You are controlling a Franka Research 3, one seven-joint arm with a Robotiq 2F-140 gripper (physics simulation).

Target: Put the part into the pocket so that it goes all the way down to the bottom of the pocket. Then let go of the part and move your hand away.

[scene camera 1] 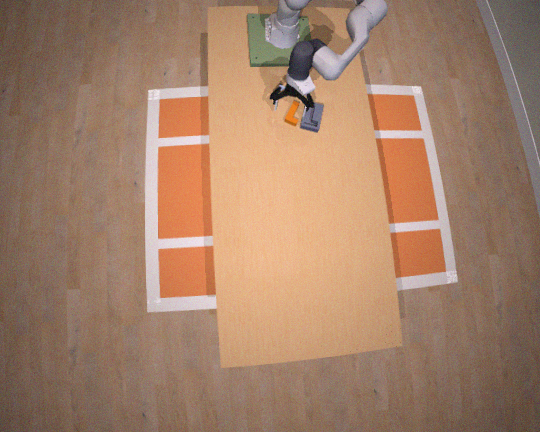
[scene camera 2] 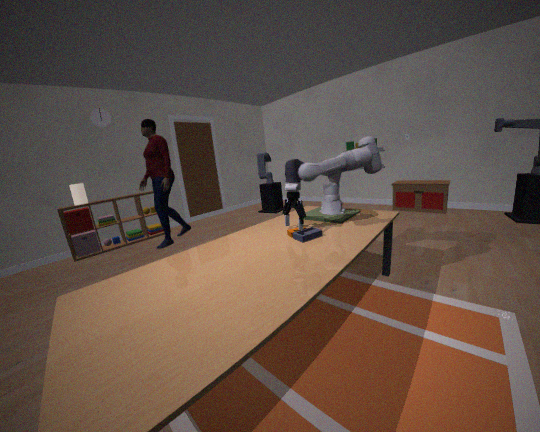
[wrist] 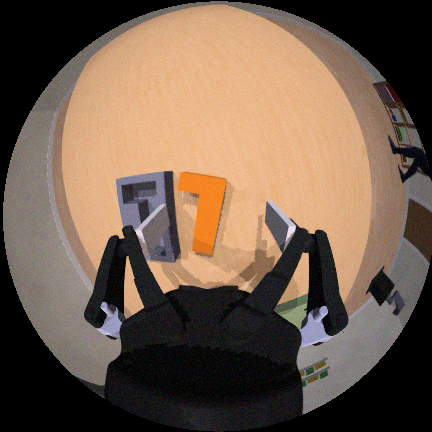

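Note:
The orange L-shaped part (scene camera 1: 290,118) (scene camera 2: 291,232) (wrist: 211,207) lies flat on the table, outside the pocket and beside the grey-blue block (scene camera 1: 310,127) (scene camera 2: 308,235) (wrist: 130,212), with a narrow gap between them. The block's angular pocket (wrist: 142,189) faces up and looks empty where it shows; a finger hides part of it in the wrist view. My gripper (scene camera 1: 293,105) (scene camera 2: 294,224) (wrist: 215,212) is wide open and holds nothing. In the wrist view its left fingertip is over the block and its right fingertip stands apart from the part, on the part's right.
The arm's green base plate (scene camera 1: 257,50) (scene camera 2: 345,215) is on the table (scene camera 1: 300,225) (scene camera 2: 200,300), behind the block and part. A person (scene camera 2: 159,165) walks beside a low shelf unit (scene camera 2: 67,235) in the background, away from the table.

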